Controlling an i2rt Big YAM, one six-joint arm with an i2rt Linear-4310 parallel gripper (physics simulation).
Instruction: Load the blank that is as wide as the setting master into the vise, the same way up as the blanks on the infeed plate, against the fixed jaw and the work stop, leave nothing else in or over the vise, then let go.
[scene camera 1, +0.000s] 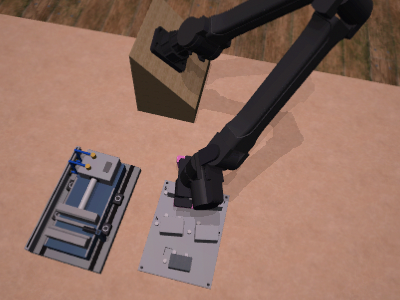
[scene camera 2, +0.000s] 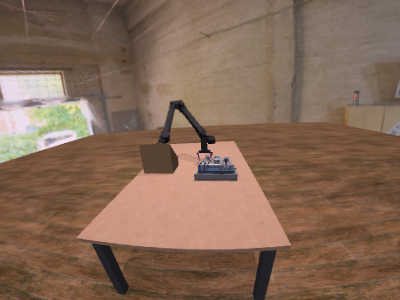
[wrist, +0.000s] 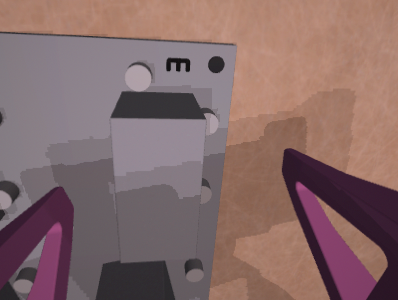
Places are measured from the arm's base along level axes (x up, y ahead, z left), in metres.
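Where they show: gripper, fingertip midpoint: (scene camera 1: 181, 190) (wrist: 176, 178); arm's base, link origin: (scene camera 1: 168, 51) (scene camera 2: 160, 149).
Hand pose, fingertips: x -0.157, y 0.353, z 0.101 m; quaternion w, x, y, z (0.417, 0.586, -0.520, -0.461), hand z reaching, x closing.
Things, the pixels of their centre, and the offset from my fingertips. Level surfaces: height alone.
- infeed plate, body centre: (scene camera 1: 186, 230) dy +0.106, dx -0.019, dz +0.032 m
- light grey blank, body centre: (wrist: 158, 174) (scene camera 1: 179, 191) dy +0.008, dx +0.003, dz -0.004 m
- darker block, body centre: (scene camera 1: 180, 262) dy +0.194, dx -0.003, dz +0.030 m
- vise, body centre: (scene camera 1: 85, 203) (scene camera 2: 216, 168) dy +0.089, dx +0.026, dz -0.239 m
- grey block, body centre: (scene camera 1: 99, 167) dy -0.005, dx +0.055, dz -0.222 m
- table, surface height: dx -0.023 m
My gripper (scene camera 2: 205, 157) (wrist: 176, 178) is open and empty above the infeed plate (scene camera 1: 150, 257) (wrist: 75, 55). In the wrist view its fingers stand wide on either side of a light grey blank (wrist: 157, 200), which lies near the plate's edge beside round pegs and a black mark. Another blank (wrist: 135, 284) shows in part at the bottom. In scene camera 1, two grey blanks (scene camera 1: 171, 226) (scene camera 1: 206, 233) and a darker block (scene camera 1: 180, 262) sit on the plate; the arm hides the far end. The vise (scene camera 1: 120, 220) (scene camera 2: 216, 177) has grey crosswise bars, with a thin piece between them; which is the master is unclear.
The vise stands left of the infeed plate in scene camera 1. A grey block (scene camera 1: 102, 166) with blue, yellow-tipped rods (scene camera 1: 80, 151) is at its far end. The wedge-shaped arm base (scene camera 1: 162, 90) (scene camera 2: 158, 159) stands behind, on the table (scene camera 1: 280, 240) (scene camera 2: 190, 215).
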